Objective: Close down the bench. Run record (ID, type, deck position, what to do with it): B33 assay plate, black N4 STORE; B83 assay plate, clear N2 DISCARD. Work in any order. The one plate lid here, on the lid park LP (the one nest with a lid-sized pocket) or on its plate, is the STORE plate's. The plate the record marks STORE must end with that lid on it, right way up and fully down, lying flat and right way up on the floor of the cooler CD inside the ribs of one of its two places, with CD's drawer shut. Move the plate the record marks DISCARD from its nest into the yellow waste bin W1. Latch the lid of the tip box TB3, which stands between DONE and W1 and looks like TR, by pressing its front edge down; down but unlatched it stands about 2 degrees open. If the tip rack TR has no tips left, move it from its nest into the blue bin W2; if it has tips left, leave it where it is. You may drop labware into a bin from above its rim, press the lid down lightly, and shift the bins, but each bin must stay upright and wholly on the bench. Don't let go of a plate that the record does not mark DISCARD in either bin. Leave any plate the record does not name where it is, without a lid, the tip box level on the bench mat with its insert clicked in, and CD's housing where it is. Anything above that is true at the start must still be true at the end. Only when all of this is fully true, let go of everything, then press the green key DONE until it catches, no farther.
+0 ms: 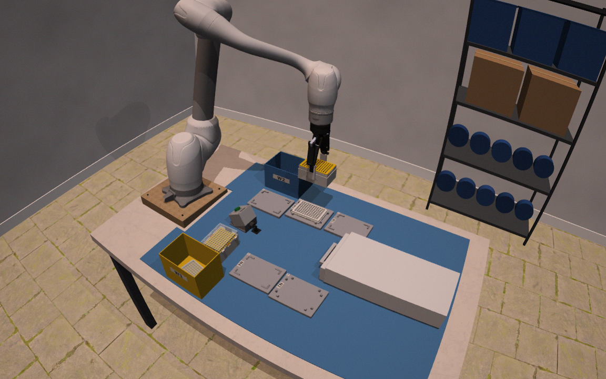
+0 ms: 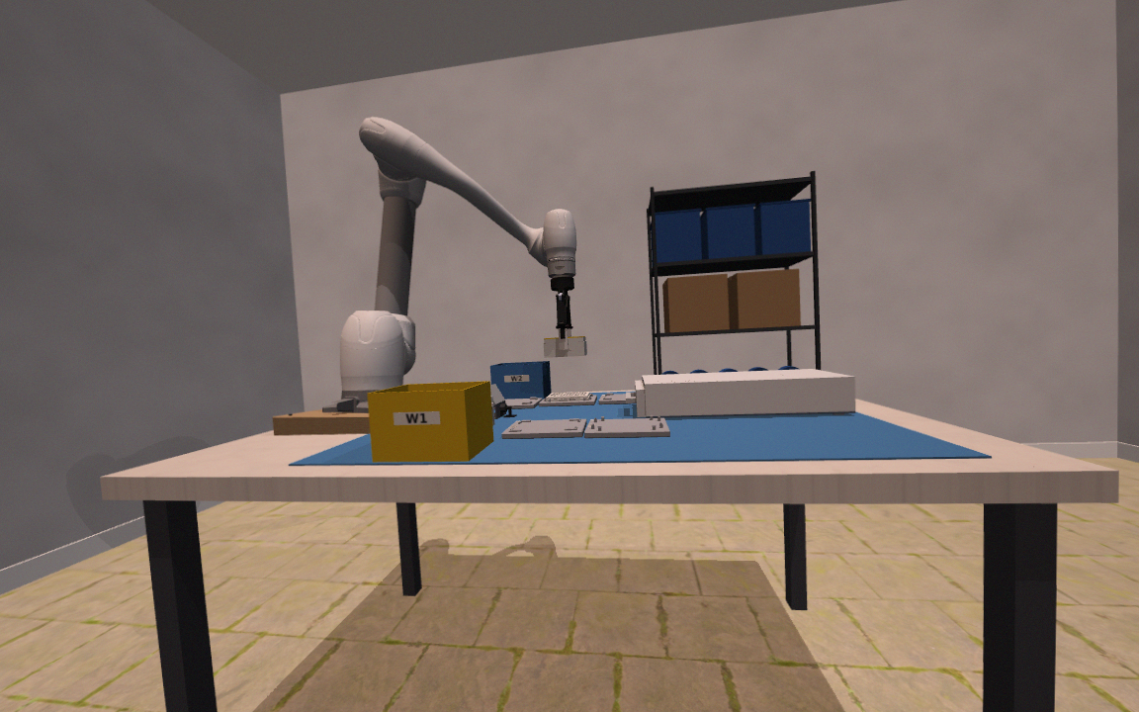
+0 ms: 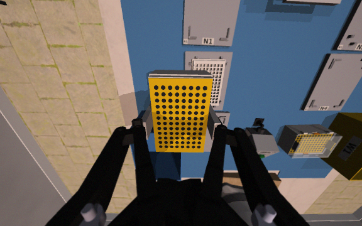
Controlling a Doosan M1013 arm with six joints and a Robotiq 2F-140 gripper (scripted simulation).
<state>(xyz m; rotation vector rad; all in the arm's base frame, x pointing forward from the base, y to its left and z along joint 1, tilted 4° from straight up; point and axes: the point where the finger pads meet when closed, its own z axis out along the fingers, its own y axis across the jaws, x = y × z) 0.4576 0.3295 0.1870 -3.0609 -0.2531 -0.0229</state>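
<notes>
My gripper is now 180 mm past the blue bin W2, 30 mm to the right of it and 150 mm above it. Round my hand: lid park LP 140 mm behind, 120 mm to the right, 180 mm below; yellow tip rack TR 10 mm behind, 10 mm to the right, 10 mm below; white plate 20 mm ahead, 70 mm to the right, 170 mm below.
</notes>
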